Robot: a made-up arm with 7 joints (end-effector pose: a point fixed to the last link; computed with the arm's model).
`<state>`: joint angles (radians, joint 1 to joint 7).
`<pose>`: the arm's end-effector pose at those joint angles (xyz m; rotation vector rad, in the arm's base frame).
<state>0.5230 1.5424 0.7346 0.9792 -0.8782 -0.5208 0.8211</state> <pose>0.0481 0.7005 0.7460 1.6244 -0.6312 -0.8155</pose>
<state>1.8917 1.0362 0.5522 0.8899 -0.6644 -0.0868 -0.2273</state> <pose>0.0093 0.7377 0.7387 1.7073 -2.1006 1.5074</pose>
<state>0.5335 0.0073 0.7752 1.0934 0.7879 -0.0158 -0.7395</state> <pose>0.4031 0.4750 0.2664 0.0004 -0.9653 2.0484</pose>
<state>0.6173 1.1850 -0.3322 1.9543 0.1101 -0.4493 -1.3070</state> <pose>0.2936 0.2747 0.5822 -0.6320 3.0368 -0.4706</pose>
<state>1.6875 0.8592 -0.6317 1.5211 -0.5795 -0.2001 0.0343</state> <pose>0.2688 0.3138 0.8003 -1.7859 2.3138 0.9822</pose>
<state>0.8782 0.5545 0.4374 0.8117 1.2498 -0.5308 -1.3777</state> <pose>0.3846 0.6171 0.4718 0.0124 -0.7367 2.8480</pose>
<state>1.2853 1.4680 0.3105 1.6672 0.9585 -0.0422 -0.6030</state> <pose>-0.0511 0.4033 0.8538 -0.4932 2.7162 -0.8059</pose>
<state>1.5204 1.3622 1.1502 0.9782 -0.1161 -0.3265 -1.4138</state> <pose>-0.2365 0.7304 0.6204 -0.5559 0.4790 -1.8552</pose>
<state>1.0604 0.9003 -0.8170 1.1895 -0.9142 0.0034 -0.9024</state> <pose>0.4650 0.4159 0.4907 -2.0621 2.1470 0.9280</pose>
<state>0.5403 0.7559 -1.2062 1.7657 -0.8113 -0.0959 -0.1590</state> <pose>0.2805 0.1362 0.2392 0.3965 -1.8890 -1.8825</pose>
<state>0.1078 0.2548 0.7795 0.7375 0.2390 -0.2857 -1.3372</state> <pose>0.2183 0.5458 0.0443 1.5897 -0.5295 1.7538</pose>
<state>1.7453 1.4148 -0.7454 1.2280 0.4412 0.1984 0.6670</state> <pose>0.1830 0.5307 0.7596 0.7401 -1.7999 -0.4661</pose>
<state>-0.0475 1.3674 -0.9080 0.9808 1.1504 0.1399 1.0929</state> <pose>0.1708 0.5733 0.1872 -0.5371 -0.1876 -0.1666</pose>
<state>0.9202 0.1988 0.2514 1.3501 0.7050 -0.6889 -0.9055</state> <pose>0.3970 0.3873 0.5989 -0.3917 -2.1591 2.1415</pose>
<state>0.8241 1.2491 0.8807 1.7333 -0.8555 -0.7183 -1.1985</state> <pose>-0.0321 0.4999 0.8003 -1.3348 1.1864 -0.0571</pose>
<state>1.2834 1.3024 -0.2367 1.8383 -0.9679 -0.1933 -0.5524</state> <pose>0.1600 0.3780 0.7965 -1.9259 1.4817 0.5512</pose>
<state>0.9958 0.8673 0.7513 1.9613 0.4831 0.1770 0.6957</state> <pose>0.0143 0.4256 0.7460 0.6285 -2.8458 -0.5397</pose>
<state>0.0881 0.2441 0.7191 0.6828 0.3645 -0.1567 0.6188</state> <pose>0.2168 0.4910 0.0331 -0.1642 -1.2518 0.7211</pose>
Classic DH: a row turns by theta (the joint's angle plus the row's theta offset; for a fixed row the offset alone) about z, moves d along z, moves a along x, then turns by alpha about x. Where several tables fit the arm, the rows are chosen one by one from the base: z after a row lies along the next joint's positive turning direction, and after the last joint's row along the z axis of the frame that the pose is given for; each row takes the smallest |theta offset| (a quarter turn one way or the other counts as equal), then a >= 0, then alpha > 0; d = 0 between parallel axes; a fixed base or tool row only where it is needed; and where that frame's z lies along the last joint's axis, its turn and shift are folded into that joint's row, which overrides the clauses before.
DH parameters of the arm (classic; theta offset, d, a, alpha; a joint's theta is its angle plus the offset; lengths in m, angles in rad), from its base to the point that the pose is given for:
base (fixed): 0 0.4736 -0.024 1.5708
joint 1: 1.5708 -0.2057 0.0142 1.5708
joint 2: -1.5708 0.0146 0.0271 -1.5708
joint 3: 1.5708 -0.2701 0.0182 -1.5708
joint 4: 0 -0.0318 -0.0149 1.5708
joint 5: 0 -0.3549 0.0241 1.5708
joint 6: -1.5708 -0.0315 0.0114 -1.5708
joint 7: 1.5124 -0.0176 0.0228 -1.5885
tool (fixed): 1.6853 -0.0068 0 0

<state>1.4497 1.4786 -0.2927 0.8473 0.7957 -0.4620 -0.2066</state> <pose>0.1004 0.6722 0.7553 1.1467 -2.6777 0.8183</pose>
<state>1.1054 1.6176 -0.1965 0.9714 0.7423 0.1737 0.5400</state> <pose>0.1282 0.6452 0.7494 0.6919 -1.8309 0.0560</pose>
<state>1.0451 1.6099 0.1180 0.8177 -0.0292 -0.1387 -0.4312</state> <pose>0.0508 0.7261 0.7553 2.1606 -1.7381 0.6465</pose>
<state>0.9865 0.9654 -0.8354 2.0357 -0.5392 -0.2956 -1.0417</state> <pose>0.2861 0.1656 0.5469 -0.5642 2.7307 0.4483</pose>
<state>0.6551 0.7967 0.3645 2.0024 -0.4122 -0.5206 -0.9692</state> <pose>0.2039 0.3765 0.6956 -0.9504 2.2467 -0.3523</pose>
